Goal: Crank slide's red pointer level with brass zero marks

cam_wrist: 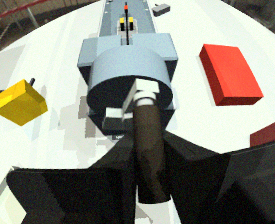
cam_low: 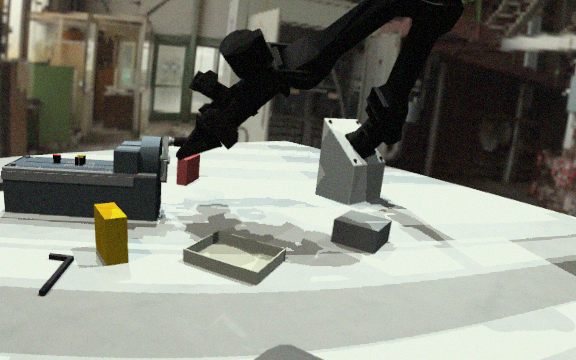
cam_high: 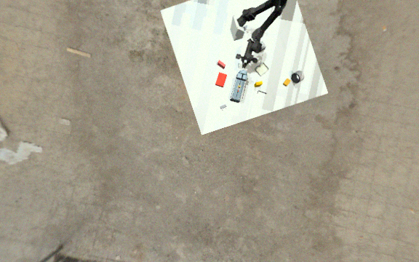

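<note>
The dark crank handle lies 2 cm above my gripper tip, 1 cm to the left of it and 1 cm behind it. The rest, counted from my gripper tip: flat red block (21 cm to the right, 8 cm below, 2 cm behind); then red pointer (16 cm ahead, 13 cm to the right, 1 cm below); then yellow block (18 cm ahead, 9 cm to the left, 6 cm below).
</note>
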